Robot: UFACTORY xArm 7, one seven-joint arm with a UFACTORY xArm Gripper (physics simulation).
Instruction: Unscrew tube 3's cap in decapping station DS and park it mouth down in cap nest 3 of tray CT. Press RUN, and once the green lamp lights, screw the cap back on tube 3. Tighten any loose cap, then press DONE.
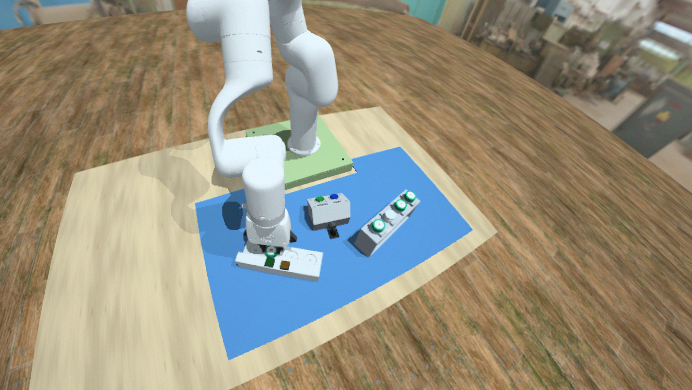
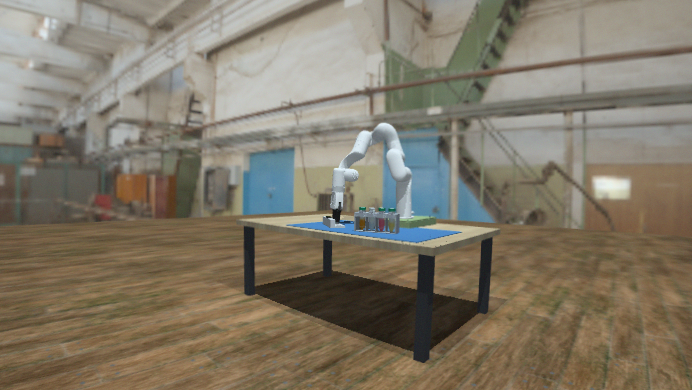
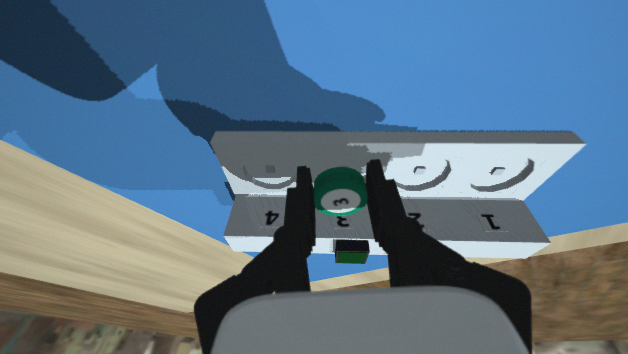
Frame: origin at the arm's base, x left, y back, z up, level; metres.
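Where they show: gripper, fingertip midpoint: (image 1: pixel 272 248) (image 2: pixel 335 221) (image 3: pixel 338 178); arm's base, link origin: (image 1: pixel 303 144) (image 2: pixel 403 217).
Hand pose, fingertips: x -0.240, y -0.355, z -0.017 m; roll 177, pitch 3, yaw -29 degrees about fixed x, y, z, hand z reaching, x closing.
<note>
Each offset is from my fingertips to the top centre of the thing. "spot": to the spot under its first point.
My gripper (image 1: pixel 270 250) (image 3: pixel 338 178) (image 2: pixel 337 213) is shut on the green cap @[dz +0.012, dx -0.004, dy -0.008 m] (image 1: pixel 271 251) (image 3: pixel 340 190). The cap's white top marked 3 faces up, so its mouth points down. It sits over the slot marked 3 of the white cap tray CT @[dz +0.032, dx +0.013, dy -0.035 m] (image 1: pixel 299 272) (image 3: pixel 551 152) (image 2: pixel 330 223), between empty nest 4 @[spot: dz -0.016, dx -0.052, dy +0.012 m] (image 3: pixel 270 178) and empty nest 2 @[dz -0.014, dx +0.042, dy -0.039 m] (image 3: pixel 419 175). I cannot tell whether it rests in the nest. The grey decapping station DS @[dz +0.081, dx +0.342, dy -0.071 m] (image 1: pixel 370 244) (image 2: pixel 377 221) stands to the right with three capped tubes and one open tube @[dz +0.097, dx +0.317, dy -0.079 m] (image 1: pixel 390 215).
A grey control box @[dz +0.062, dx +0.197, dy +0.049 m] (image 1: pixel 329 213) with a green button @[dz +0.053, dx +0.179, dy +0.075 m] (image 1: pixel 319 199) and a blue button @[dz +0.053, dx +0.223, dy +0.067 m] (image 1: pixel 334 196) stands between tray and station. A small black part @[spot: dz -0.016, dx +0.183, dy -0.022 m] (image 1: pixel 333 234) lies in front of it. The arm's green base plate (image 1: pixel 319 162) is behind. The table edge is near the tray.
</note>
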